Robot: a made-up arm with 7 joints. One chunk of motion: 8 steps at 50 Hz.
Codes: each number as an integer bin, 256 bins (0 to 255) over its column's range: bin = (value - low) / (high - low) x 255, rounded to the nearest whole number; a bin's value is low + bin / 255 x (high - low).
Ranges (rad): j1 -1.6..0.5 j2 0..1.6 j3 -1.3..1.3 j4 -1.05..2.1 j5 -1.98..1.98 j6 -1.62..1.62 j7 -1.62..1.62
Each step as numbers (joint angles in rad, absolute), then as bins.
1 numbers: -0.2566 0.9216 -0.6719 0.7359 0.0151 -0.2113 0.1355
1 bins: 163 147 62 145 128 111 138
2 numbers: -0.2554 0.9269 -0.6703 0.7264 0.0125 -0.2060 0.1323
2 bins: 163 148 62 144 128 111 138
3 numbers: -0.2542 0.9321 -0.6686 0.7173 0.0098 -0.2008 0.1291
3 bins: 163 149 62 143 128 112 138
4 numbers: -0.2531 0.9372 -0.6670 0.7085 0.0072 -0.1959 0.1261
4 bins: 164 149 62 142 128 112 137
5 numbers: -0.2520 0.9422 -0.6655 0.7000 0.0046 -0.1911 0.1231
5 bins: 164 150 62 142 128 112 137
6 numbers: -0.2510 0.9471 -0.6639 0.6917 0.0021 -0.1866 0.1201
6 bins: 164 151 62 141 128 113 137
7 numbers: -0.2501 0.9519 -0.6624 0.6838 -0.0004 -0.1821 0.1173
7 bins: 164 152 63 140 127 113 137
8 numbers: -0.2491 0.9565 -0.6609 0.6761 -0.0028 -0.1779 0.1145
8 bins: 164 152 63 140 127 113 137
